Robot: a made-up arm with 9 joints.
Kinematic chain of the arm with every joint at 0, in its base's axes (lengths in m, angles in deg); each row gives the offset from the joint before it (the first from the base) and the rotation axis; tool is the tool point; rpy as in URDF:
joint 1: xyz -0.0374 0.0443 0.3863 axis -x
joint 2: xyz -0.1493 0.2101 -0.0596 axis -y
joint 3: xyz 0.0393 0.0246 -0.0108 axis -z
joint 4: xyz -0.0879 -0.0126 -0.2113 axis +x
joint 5: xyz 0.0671 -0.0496 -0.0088 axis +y
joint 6: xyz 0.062 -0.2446 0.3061 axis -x
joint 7: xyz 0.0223 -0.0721 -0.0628 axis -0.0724 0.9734 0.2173
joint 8: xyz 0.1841 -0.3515 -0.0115 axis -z
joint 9: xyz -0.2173 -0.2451 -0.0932 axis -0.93 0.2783 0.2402
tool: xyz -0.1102 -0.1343 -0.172 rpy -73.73 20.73 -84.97
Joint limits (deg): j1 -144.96..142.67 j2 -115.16..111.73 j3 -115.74..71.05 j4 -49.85..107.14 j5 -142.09..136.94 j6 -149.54..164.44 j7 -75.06..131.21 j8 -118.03..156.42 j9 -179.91..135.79
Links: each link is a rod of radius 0.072 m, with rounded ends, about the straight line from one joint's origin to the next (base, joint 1, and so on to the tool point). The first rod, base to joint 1, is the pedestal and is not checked.
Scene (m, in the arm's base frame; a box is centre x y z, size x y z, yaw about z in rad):
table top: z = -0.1
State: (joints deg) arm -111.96 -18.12 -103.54 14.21 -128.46 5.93 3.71 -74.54 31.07
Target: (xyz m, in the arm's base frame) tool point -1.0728 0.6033 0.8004
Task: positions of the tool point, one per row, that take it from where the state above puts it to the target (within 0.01 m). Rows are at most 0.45 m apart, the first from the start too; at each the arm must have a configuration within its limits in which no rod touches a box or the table.
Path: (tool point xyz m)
1: 0.8330 0.8961 0.7896
2: 0.5067 1.0963 0.9282
3: 0.1310 1.1802 1.0300
4: -0.2517 1.1511 1.0741
5: -0.6007 1.0261 1.0494
6: -0.8822 0.8327 0.9548
7: -1.0728 0.6034 0.8004

